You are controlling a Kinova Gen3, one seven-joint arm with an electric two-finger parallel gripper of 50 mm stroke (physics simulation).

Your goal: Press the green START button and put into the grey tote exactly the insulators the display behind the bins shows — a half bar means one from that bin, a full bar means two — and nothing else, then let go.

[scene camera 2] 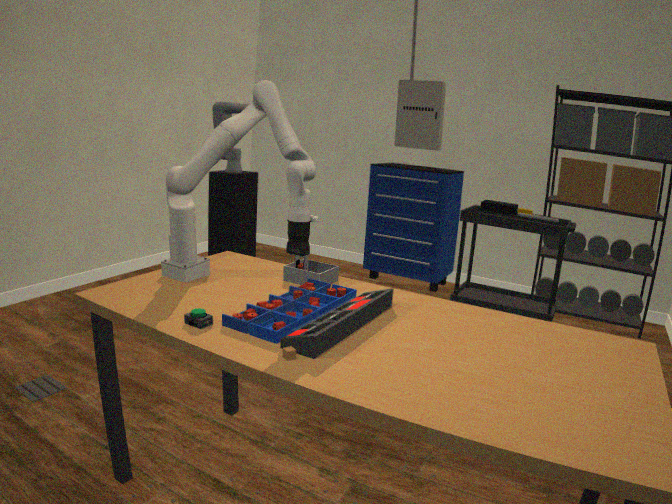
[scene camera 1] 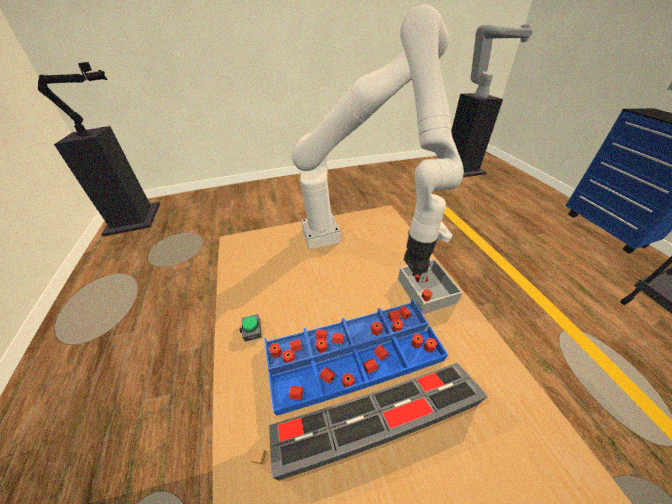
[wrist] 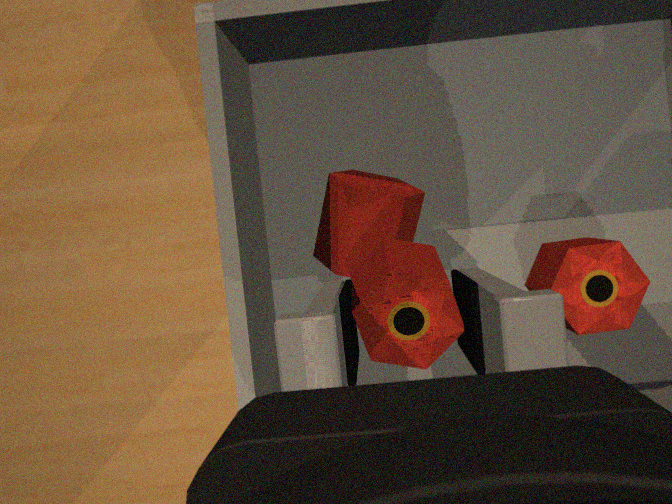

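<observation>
The grey tote (scene camera 1: 430,287) stands on the table beyond the right end of the blue bin tray (scene camera 1: 355,352). My gripper (scene camera 1: 419,272) reaches down into the tote. In the wrist view its fingers (wrist: 407,325) are shut on a red hexagonal insulator (wrist: 408,311), held low inside the tote (wrist: 434,162). A second red insulator (wrist: 369,217) lies just behind it, and a third (wrist: 588,284) rests to the right. The green START button (scene camera 1: 250,324) sits left of the tray. The display (scene camera 1: 374,417) shows a half bar (scene camera 1: 290,428), a full bar (scene camera 1: 408,412) and a half bar (scene camera 1: 430,381).
The tray's compartments hold several red insulators, round and hexagonal. The tote's left wall (wrist: 233,217) is close to my left finger. A small block (scene camera 1: 262,456) lies by the display's left end. The arm's base (scene camera 1: 321,233) stands at the table's far edge.
</observation>
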